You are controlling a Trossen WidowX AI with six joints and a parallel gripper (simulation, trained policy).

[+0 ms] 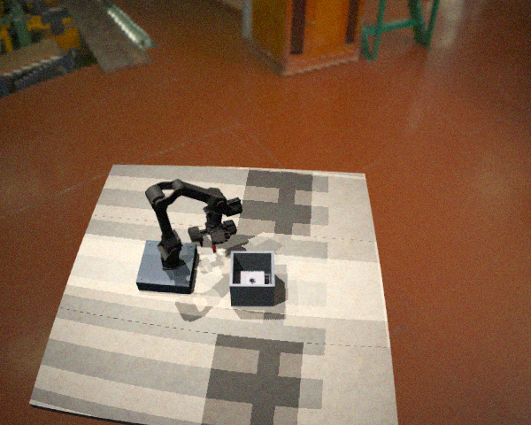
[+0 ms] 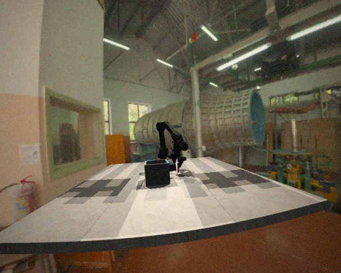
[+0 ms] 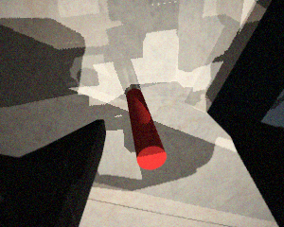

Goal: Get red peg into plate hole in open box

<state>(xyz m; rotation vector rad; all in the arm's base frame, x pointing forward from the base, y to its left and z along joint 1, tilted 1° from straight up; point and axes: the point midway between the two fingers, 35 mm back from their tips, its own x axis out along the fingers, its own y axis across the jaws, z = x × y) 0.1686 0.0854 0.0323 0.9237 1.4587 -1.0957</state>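
My gripper tip is 1 cm to the right of the red peg, 1 cm short of it and 1 cm above it. The rest, counted from my gripper tip: light plate (20 cm to the right, 15 cm ahead, 1 cm below).
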